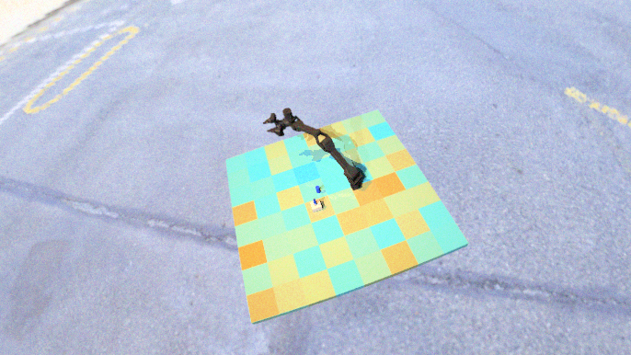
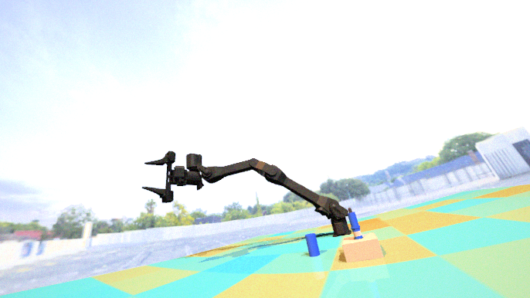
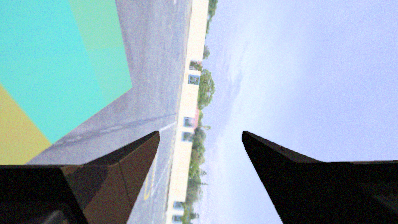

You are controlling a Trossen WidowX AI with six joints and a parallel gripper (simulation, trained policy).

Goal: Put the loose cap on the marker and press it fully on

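The blue cap lies 21 cm behind my gripper tip, 45 cm to the left of it and 27 cm below it. Also, from my gripper tip: tan holder block 16 cm behind, 56 cm to the left, 28 cm below.
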